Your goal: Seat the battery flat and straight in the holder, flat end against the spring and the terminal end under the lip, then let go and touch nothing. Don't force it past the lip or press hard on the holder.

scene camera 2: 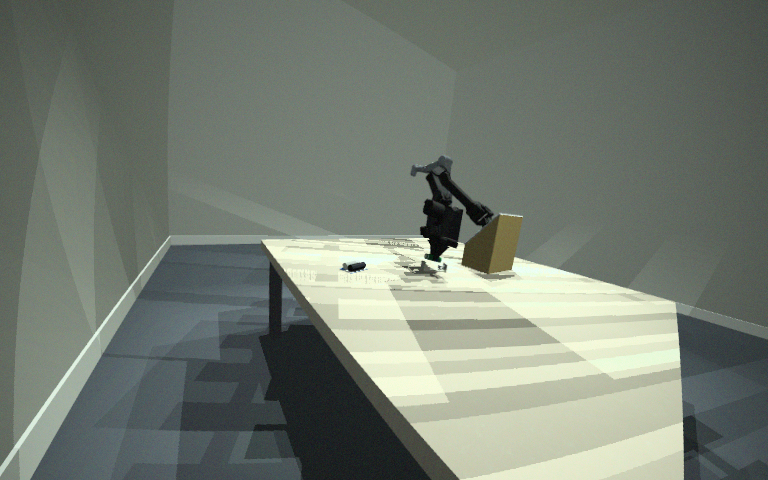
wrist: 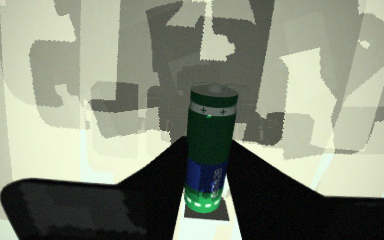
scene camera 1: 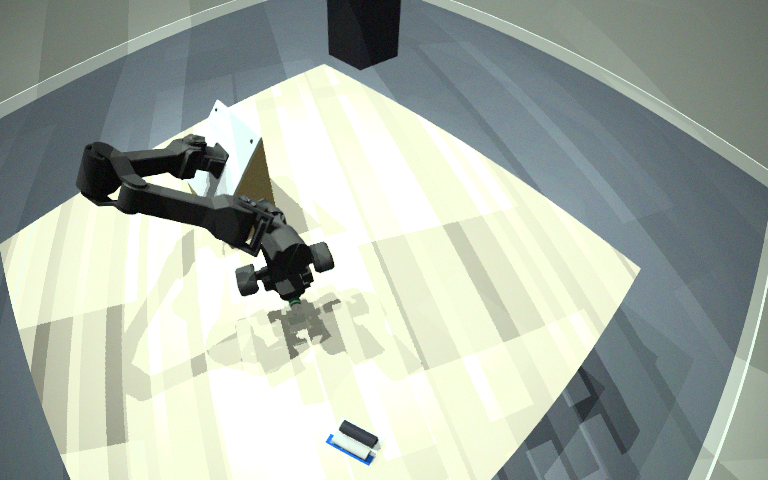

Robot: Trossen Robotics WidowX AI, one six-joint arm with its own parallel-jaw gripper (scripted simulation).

Scene:
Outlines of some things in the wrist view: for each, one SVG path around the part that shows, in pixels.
The gripper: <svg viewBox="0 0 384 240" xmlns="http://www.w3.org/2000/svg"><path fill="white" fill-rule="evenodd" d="M232 139L226 176L242 240L384 240L384 197L321 195L286 175L283 171L267 163ZM187 136L180 137L146 166L116 184L22 178L5 185L0 192L0 201L18 240L173 240L187 174L189 146Z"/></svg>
A battery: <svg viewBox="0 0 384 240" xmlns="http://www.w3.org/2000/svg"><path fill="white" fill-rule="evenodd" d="M218 83L198 85L191 88L187 123L187 142L189 146L187 174L184 184L184 201L190 209L199 213L213 212L220 205L236 120L239 92L223 87Z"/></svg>

